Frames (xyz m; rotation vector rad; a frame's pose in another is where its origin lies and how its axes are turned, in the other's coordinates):
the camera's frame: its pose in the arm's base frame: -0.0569 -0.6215 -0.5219 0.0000 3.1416 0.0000
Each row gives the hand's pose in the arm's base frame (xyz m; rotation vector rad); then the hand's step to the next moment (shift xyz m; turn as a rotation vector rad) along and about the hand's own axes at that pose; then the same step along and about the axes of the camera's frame.
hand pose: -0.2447 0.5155 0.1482 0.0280 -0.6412 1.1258
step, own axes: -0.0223 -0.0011 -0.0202 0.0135 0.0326 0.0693
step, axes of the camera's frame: -0.0042 -0.0122 0.0272 0.0559 0.0027 -0.0540
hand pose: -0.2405 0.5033 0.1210 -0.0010 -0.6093 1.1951
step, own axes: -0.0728 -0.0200 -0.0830 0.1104 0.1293 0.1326
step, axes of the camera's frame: -0.0376 -0.0450 0.0957 0.1458 0.1045 -0.1197
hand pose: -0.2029 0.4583 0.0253 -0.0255 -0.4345 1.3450
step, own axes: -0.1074 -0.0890 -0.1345 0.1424 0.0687 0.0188
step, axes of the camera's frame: -0.1092 -0.0917 0.1313 0.0479 0.1464 -0.0403
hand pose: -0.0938 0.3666 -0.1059 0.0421 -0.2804 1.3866
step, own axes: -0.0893 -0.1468 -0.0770 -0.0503 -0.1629 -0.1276
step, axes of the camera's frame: -0.1421 -0.0987 0.0743 -0.1725 -0.0544 0.1124
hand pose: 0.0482 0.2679 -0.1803 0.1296 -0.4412 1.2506
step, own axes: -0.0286 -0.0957 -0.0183 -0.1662 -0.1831 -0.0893
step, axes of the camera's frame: -0.0873 -0.0499 0.0142 -0.1536 -0.1764 0.1201
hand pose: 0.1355 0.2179 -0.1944 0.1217 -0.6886 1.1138
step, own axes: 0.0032 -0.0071 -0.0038 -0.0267 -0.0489 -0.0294
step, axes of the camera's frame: -0.0086 0.0009 -0.0005 -0.0481 -0.0309 0.0265
